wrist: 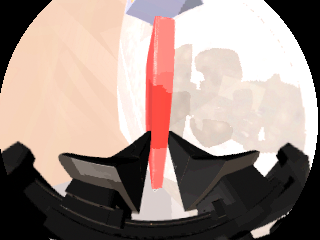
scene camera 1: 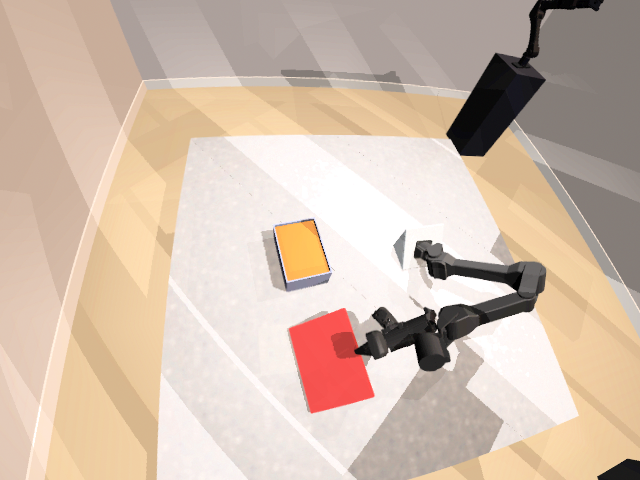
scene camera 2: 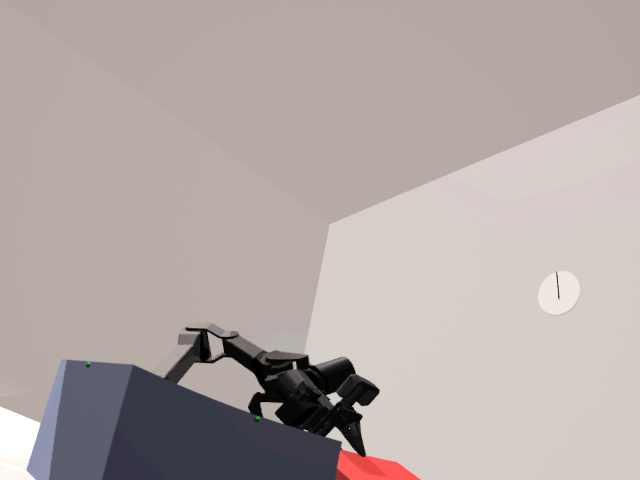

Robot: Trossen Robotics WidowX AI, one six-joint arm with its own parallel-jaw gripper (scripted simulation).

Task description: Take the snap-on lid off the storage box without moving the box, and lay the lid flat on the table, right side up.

my gripper: wrist 159, 134; scene camera 1; scene camera 2
same spot on my gripper: (scene camera 1: 364, 350) = (scene camera 2: 357, 436)
